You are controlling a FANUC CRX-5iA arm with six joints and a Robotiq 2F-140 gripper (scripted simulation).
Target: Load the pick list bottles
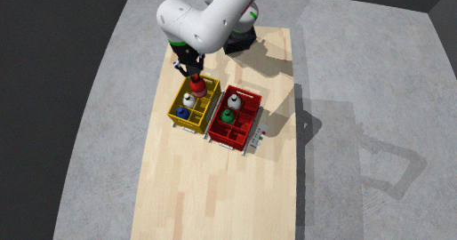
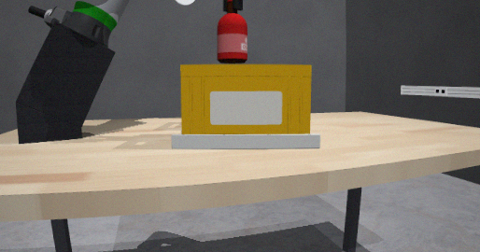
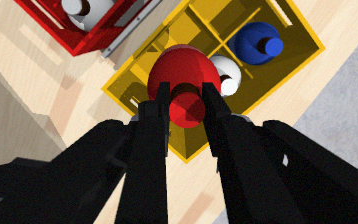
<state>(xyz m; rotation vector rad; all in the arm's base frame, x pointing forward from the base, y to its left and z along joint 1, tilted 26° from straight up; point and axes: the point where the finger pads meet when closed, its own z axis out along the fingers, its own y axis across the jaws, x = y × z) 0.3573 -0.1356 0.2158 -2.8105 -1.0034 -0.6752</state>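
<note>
Right now the red bottle is 80 mm below my hand. The rest, counted from my hand: green bottle (260 mm below, 160 mm to the left, 50 mm ahead); yellow crate (270 mm below, 30 mm to the right, 30 mm ahead); blue bottle (260 mm below, 110 mm ahead, 80 mm to the right).
</note>
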